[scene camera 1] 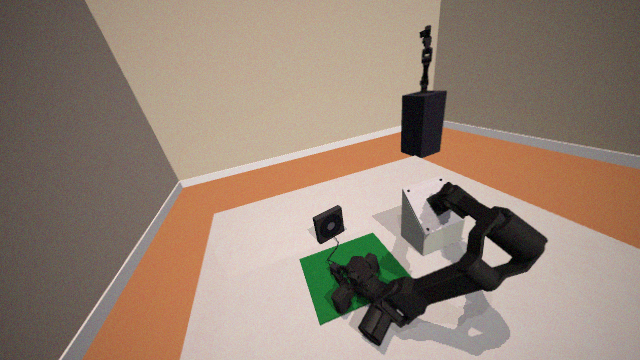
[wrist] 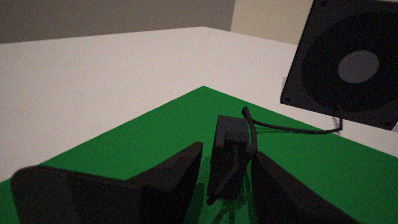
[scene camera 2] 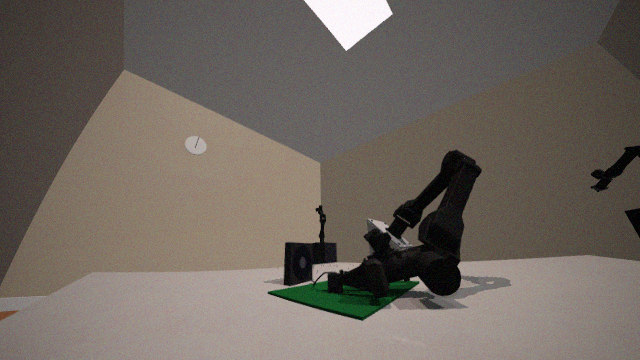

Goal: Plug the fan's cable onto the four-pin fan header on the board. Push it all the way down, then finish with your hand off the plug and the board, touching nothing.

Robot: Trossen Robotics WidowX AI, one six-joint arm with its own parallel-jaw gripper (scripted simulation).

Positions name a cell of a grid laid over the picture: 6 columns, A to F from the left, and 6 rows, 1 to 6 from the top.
Scene:
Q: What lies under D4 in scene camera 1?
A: A black fan.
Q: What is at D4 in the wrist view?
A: A black plug.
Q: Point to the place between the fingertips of the gripper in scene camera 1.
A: At D5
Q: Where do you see a board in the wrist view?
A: At B5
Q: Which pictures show the gripper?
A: Scene camera 1, the wrist view and scene camera 2: all of them.

